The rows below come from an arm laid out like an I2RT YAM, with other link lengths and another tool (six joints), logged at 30 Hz.
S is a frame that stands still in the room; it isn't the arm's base.
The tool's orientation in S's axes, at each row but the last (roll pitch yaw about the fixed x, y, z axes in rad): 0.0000 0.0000 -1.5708; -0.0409 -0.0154 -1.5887; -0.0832 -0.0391 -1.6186; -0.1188 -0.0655 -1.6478; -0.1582 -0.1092 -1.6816; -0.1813 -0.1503 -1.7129
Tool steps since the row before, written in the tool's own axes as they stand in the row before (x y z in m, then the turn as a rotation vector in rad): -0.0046 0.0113 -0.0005 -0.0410 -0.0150 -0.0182; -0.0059 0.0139 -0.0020 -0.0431 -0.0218 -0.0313; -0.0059 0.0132 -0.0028 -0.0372 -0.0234 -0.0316; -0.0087 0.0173 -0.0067 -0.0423 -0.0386 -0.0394; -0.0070 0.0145 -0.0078 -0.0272 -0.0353 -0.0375; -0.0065 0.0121 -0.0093 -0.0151 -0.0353 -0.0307
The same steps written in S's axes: 0.0113 0.0046 -0.0005 -0.0150 0.0410 -0.0182; 0.0139 0.0056 -0.0027 -0.0223 0.0430 -0.0310; 0.0132 0.0051 -0.0041 -0.0242 0.0372 -0.0310; 0.0170 0.0068 -0.0093 -0.0398 0.0431 -0.0372; 0.0137 0.0044 -0.0107 -0.0379 0.0280 -0.0342; 0.0108 0.0032 -0.0122 -0.0382 0.0169 -0.0258
